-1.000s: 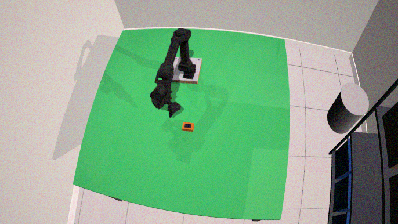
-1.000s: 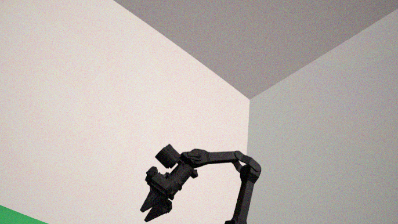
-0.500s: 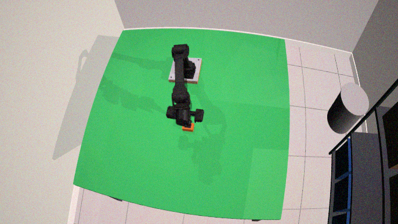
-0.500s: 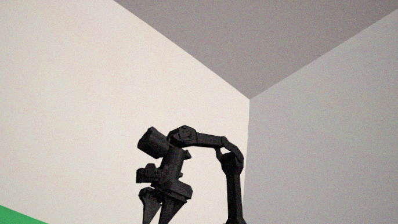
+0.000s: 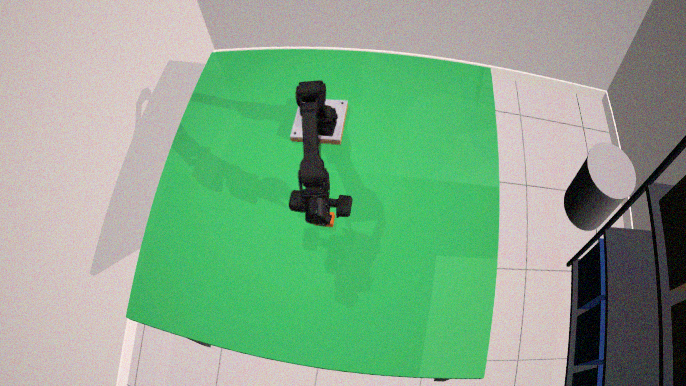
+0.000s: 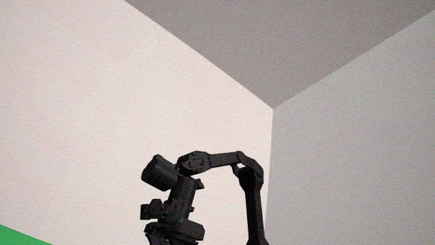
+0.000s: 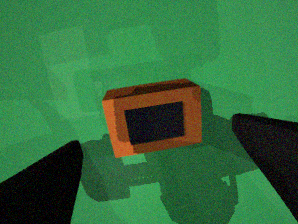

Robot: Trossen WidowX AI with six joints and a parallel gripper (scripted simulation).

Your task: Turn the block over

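Now: the orange block 2 cm below my gripper tip.
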